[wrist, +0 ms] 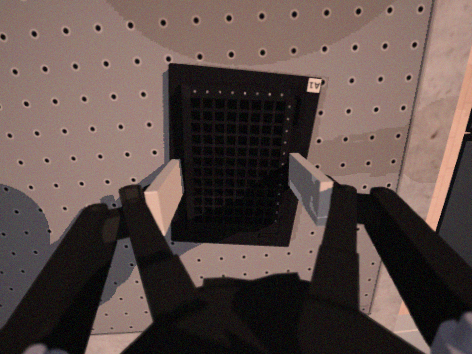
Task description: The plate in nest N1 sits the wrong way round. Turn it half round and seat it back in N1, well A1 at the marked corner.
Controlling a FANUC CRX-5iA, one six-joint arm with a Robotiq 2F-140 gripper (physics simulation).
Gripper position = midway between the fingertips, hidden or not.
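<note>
You've got the gripper (235, 172) showing here, and there's a black nest (300, 136) to be seen as well.
</note>
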